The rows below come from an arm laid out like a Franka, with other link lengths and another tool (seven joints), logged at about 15 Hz.
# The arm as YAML. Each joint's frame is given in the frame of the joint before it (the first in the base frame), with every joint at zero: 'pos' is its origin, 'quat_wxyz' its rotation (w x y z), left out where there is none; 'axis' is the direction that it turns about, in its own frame. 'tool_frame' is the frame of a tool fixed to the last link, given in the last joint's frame.
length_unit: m
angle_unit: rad
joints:
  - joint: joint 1
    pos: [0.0, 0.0, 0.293]
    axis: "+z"
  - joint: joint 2
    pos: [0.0, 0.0, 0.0]
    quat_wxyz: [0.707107, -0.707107, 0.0, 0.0]
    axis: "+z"
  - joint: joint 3
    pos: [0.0, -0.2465, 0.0]
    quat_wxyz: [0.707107, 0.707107, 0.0, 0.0]
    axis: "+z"
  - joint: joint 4
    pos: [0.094, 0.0, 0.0]
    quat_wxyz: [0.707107, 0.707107, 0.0, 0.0]
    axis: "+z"
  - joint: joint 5
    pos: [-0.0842, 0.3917, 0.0]
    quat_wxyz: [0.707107, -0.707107, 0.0, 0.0]
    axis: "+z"
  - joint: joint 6
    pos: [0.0, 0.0, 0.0]
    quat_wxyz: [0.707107, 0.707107, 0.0, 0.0]
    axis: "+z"
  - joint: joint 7
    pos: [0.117, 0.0, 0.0]
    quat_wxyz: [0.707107, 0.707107, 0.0, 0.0]
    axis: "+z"
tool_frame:
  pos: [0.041, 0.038, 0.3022]
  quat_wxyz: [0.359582, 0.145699, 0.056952, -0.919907]
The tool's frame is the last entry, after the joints.
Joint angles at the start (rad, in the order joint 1, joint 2, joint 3, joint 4, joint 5, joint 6, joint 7):
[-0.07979 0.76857 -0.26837 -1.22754 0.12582 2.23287 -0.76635]
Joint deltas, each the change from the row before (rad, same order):
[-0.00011 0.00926 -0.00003 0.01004 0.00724 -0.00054 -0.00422]
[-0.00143 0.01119 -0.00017 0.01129 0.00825 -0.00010 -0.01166]
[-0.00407 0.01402 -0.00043 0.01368 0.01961 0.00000 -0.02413]
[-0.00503 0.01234 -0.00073 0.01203 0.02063 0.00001 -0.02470]
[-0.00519 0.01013 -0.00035 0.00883 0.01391 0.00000 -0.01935]
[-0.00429 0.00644 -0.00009 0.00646 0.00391 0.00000 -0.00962]
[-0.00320 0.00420 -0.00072 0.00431 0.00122 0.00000 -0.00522]
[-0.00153 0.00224 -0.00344 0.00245 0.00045 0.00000 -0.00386]
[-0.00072 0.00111 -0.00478 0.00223 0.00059 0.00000 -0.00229]
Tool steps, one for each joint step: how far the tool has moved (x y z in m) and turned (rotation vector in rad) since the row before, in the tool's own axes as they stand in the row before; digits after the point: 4 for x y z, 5 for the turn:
[-0.0013 0.0020 0.0016 -0.00364 -0.00055 -0.00311]
[-0.0015 0.0015 0.0024 -0.00187 -0.00033 -0.00871]
[-0.0018 0.0014 0.0034 -0.00811 -0.00040 -0.01435]
[-0.0016 0.0003 0.0030 -0.00908 -0.00080 -0.01311]
[-0.0009 -0.0011 0.0032 -0.00515 0.00041 -0.00990]
[-0.0007 -0.0022 0.0016 0.00039 -0.00018 -0.00467]
[-0.0004 -0.0025 0.0009 0.00161 -0.00013 -0.00165]
[-0.0002 -0.0035 0.0001 0.00353 -0.00044 0.00001]
[-0.0004 -0.0039 -0.0009 0.00373 -0.00148 0.00176]

